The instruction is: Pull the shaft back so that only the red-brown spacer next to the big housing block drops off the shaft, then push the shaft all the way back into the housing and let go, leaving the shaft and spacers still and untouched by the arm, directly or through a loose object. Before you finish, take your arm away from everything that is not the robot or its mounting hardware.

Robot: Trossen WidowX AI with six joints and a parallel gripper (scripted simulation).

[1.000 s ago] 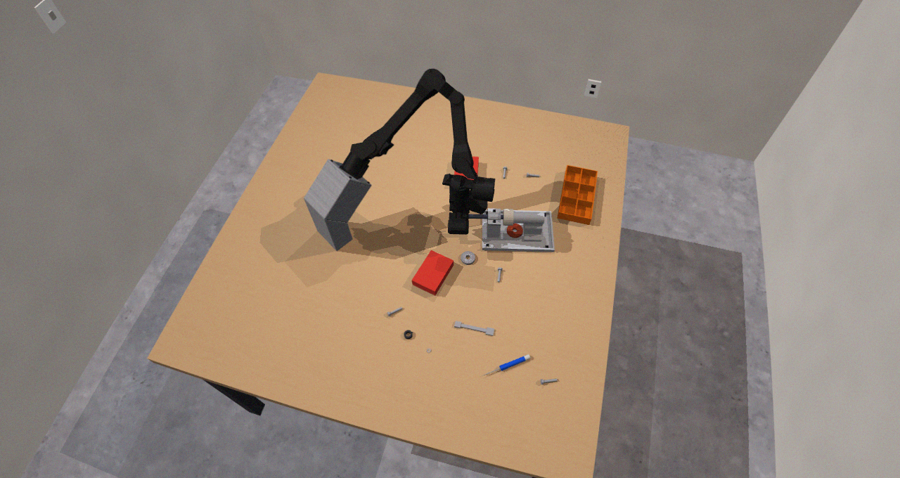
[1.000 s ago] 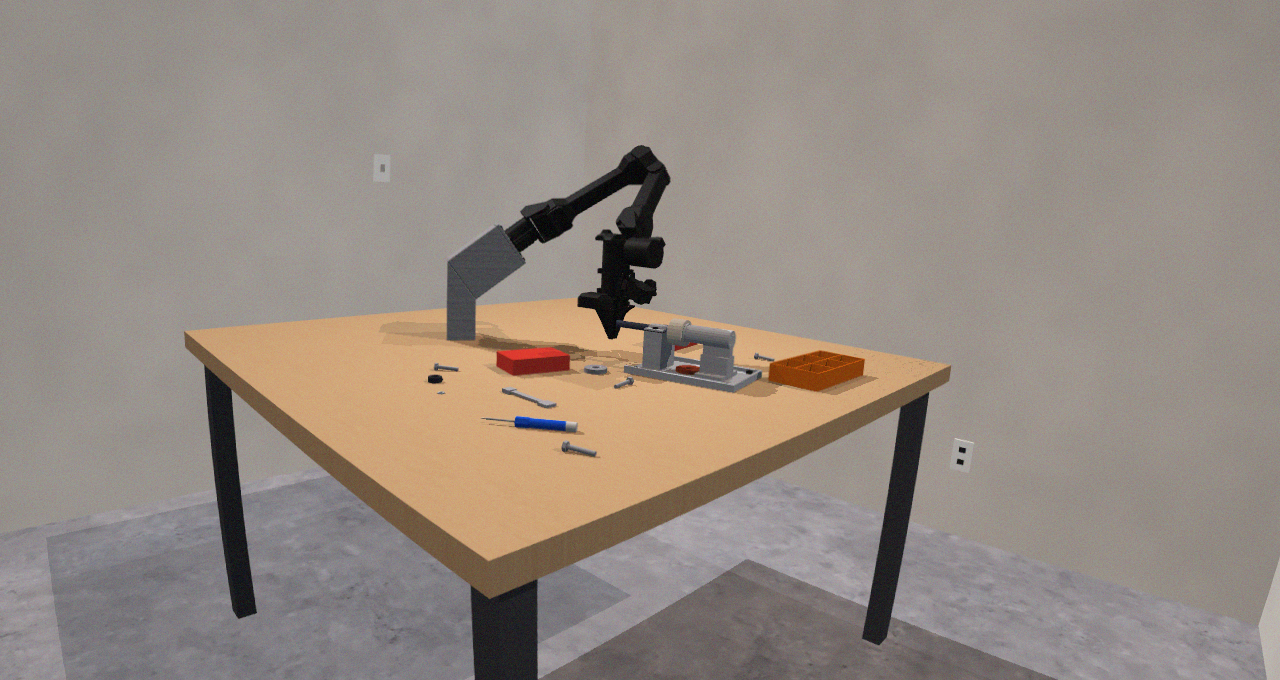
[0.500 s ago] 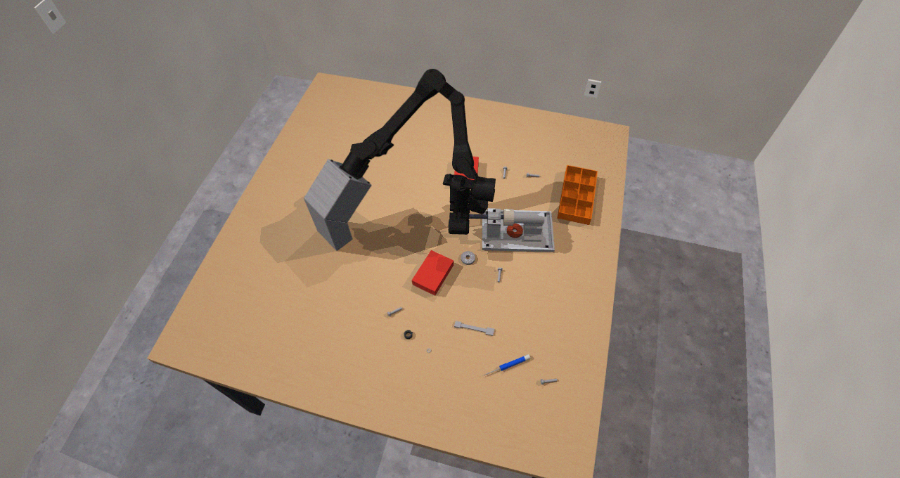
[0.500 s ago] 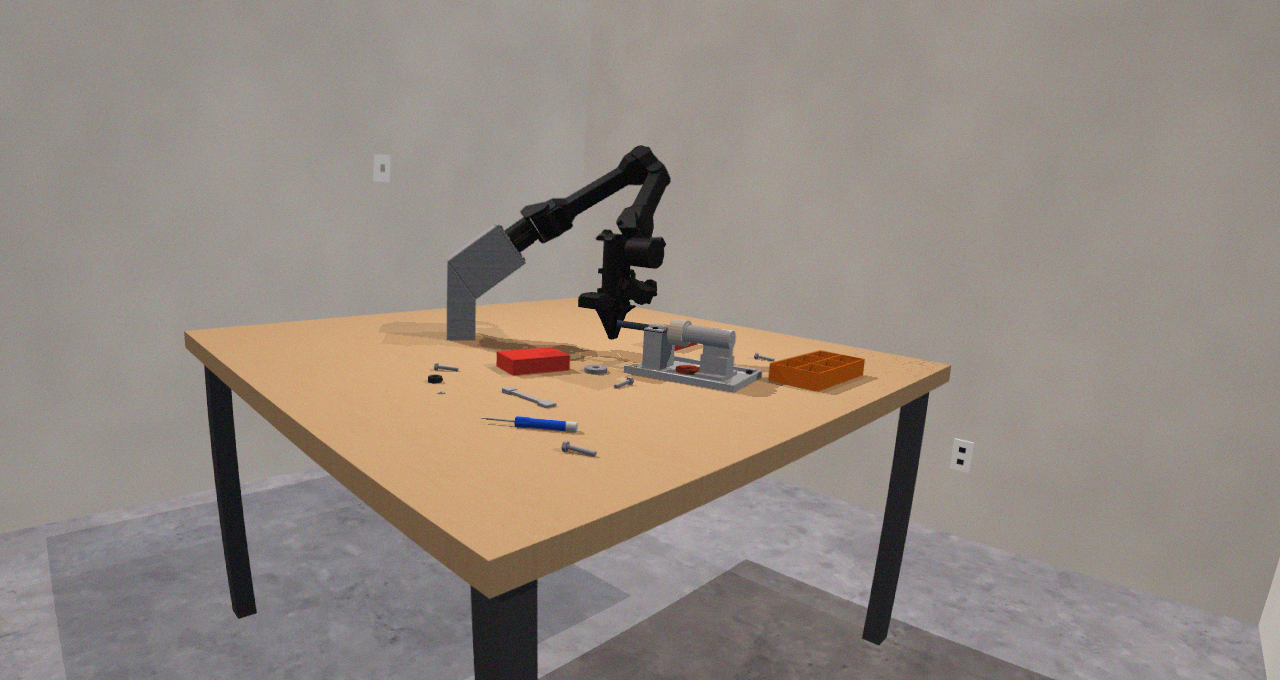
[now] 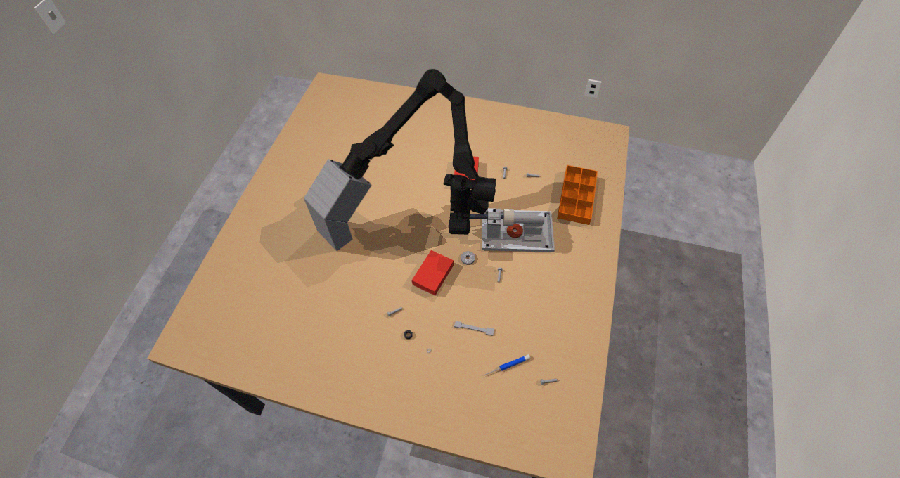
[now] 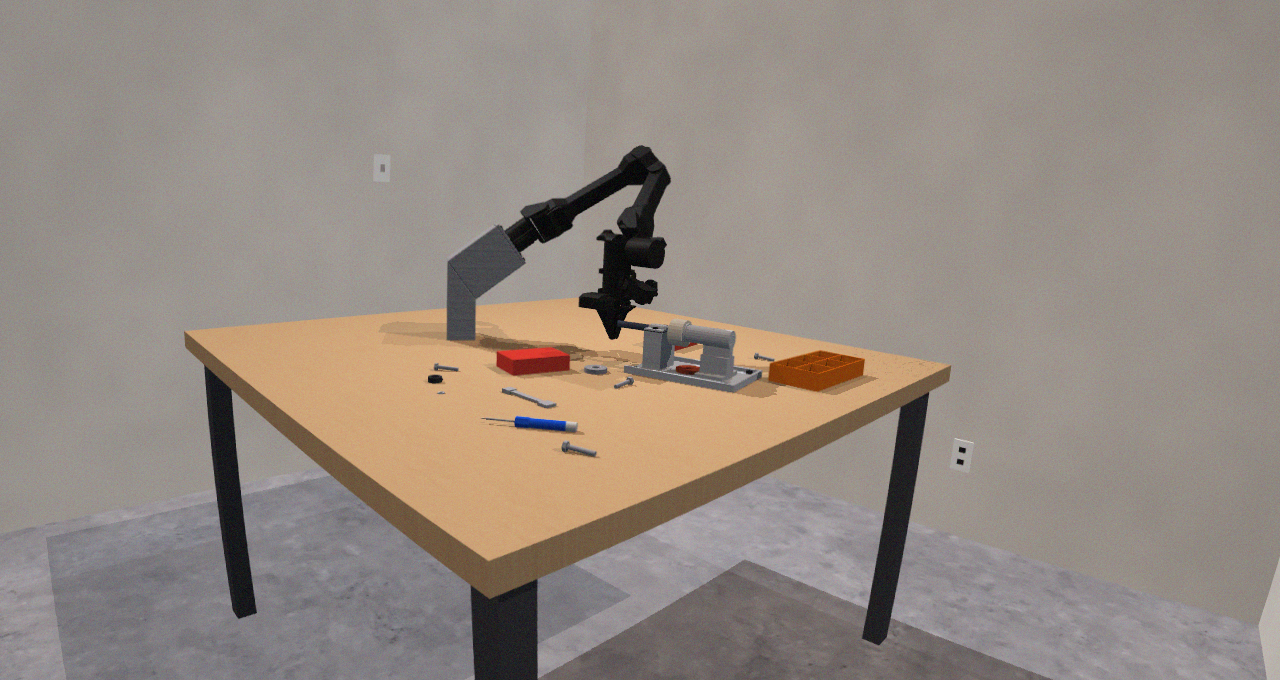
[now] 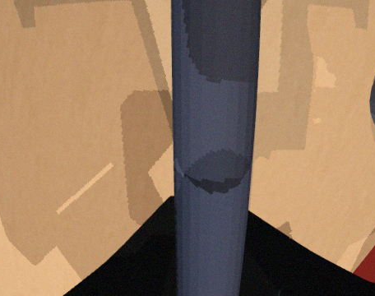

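The shaft lies 70 mm ahead of my hand and 30 mm to the left of it. Also, from my hand: grey fixture (170 mm ahead, 70 mm to the left, 30 mm below); then red-brown spacer (160 mm ahead, 70 mm to the left, 70 mm below); then wrench (300 mm to the right, 180 mm ahead, 80 mm below).
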